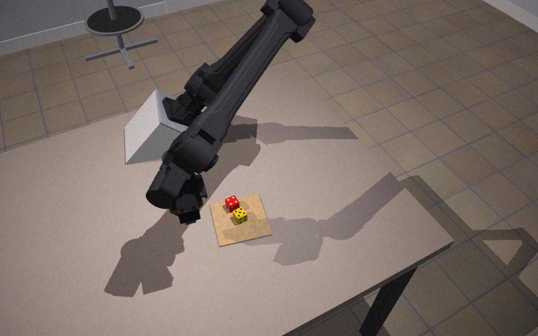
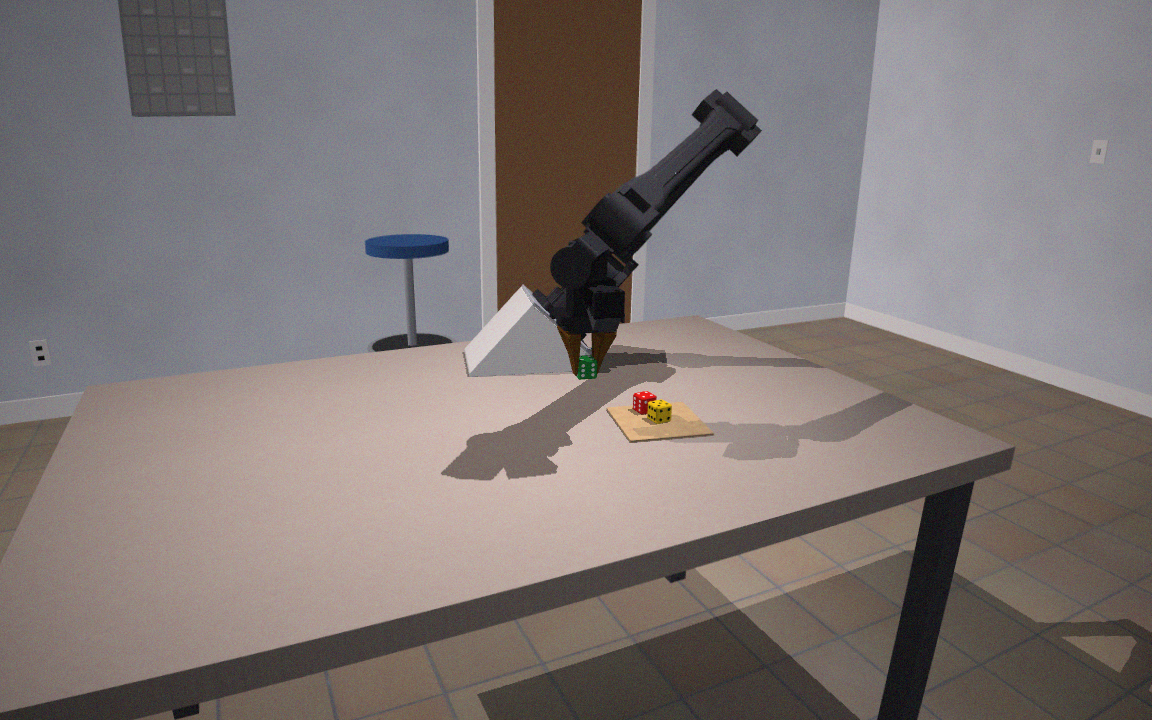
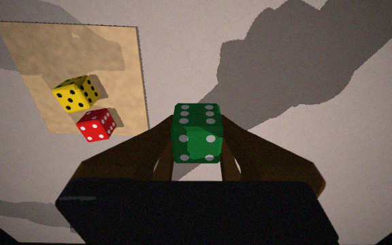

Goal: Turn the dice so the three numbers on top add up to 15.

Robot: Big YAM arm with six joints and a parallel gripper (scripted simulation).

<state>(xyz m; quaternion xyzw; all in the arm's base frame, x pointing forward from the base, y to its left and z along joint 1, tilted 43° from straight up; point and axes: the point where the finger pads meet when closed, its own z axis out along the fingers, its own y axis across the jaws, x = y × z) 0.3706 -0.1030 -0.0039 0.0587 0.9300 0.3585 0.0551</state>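
Now: hand right at the green die. Also, from my hand: yellow die (140 mm to the left, 90 mm below, 10 mm behind); then tan mat (140 mm to the left, 110 mm below, 10 mm behind); then red die (130 mm to the left, 90 mm below, 50 mm behind).
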